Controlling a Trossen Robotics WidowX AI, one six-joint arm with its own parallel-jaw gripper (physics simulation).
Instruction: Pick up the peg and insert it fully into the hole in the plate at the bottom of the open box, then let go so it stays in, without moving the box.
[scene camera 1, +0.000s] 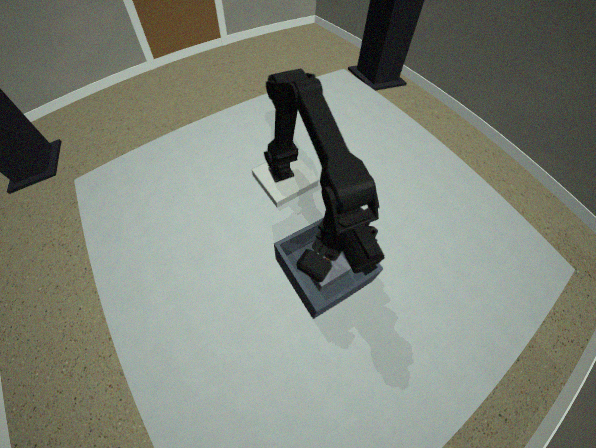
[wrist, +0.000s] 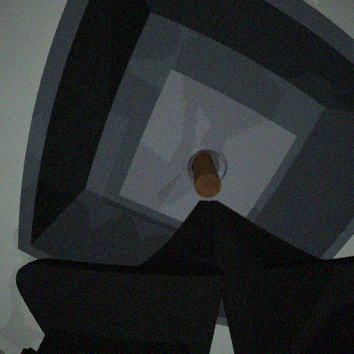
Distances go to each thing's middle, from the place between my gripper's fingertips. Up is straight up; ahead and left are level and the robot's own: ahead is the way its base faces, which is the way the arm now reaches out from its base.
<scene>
The brown peg (wrist: 206, 181) lies 50 mm below my hand and 10 mm ahead of it. From my hand the other things lie so: light grey plate (wrist: 189, 118) 70 mm below, 10 mm ahead.
</scene>
